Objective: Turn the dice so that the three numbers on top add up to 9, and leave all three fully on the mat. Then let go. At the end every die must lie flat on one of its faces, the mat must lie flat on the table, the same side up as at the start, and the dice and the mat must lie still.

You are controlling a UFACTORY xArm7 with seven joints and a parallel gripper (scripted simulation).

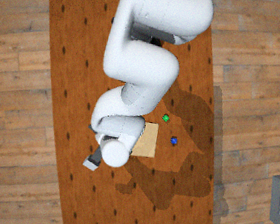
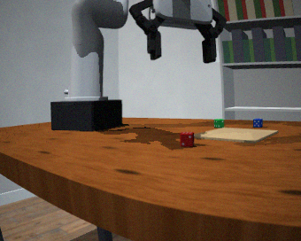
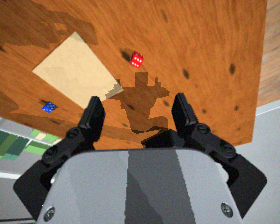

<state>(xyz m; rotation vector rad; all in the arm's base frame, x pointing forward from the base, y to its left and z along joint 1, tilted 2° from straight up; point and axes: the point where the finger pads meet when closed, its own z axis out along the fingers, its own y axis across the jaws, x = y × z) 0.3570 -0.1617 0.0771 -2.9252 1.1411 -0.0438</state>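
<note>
Right now my hand is 130 mm above the red die. Round my hand: blue die 90 mm ahead, 260 mm to the left, 130 mm below; tan mat 60 mm ahead, 120 mm to the left, 140 mm below; green die 10 mm behind, 240 mm to the left, 130 mm below.
</note>
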